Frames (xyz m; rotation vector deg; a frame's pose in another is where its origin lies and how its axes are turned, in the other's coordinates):
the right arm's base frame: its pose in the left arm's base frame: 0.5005 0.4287 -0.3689 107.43 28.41 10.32
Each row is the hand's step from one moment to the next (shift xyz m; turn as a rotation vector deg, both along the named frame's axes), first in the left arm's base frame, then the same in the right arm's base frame.
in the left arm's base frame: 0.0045 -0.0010 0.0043 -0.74 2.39 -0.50
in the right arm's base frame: 0.0031 0.0054 0.0009 0.40 -1.32 -2.15
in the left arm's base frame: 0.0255 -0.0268 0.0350 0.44 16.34 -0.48
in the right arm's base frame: 0.0076 0.0463 0.0198 7.33 -4.90 -13.77
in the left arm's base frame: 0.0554 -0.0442 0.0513 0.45 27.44 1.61
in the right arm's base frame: 0.0253 0.0737 0.0397 11.78 -6.06 -24.09
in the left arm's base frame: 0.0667 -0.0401 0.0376 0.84 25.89 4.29
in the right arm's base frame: 0.0388 0.0627 0.0451 11.17 -3.05 -23.57
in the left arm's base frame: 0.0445 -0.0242 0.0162 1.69 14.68 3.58
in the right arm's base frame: 0.0280 0.0329 0.0311 7.29 -0.36 -13.34
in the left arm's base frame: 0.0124 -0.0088 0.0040 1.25 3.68 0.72
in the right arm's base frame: 0.0070 0.0093 0.0106 2.59 -0.05 -2.98
